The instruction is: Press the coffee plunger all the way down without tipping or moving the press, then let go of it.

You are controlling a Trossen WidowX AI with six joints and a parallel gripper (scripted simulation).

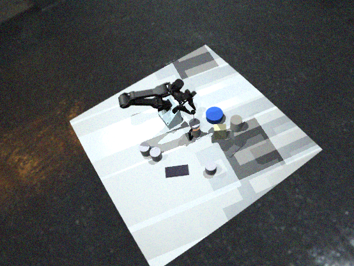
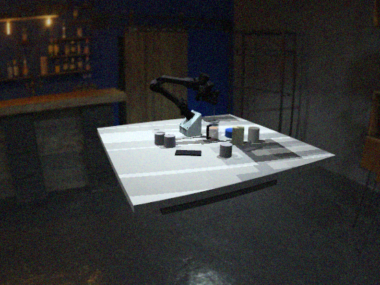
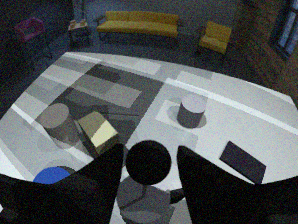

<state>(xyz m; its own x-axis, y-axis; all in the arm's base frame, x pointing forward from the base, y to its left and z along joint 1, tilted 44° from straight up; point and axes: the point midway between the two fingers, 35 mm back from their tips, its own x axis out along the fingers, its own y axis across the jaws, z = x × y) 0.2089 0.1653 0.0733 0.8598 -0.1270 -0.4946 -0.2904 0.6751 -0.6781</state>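
Right now the coffee press is 130 mm below my gripper tip and 20 mm to the right of it. The rest, counted from my gripper tip: blue disc 240 mm below, 180 mm to the left, 60 mm behind; white cylinder 260 mm to the left, 210 mm below, 90 mm ahead; pale yellow block 210 mm below, 130 mm to the left, 90 mm ahead.
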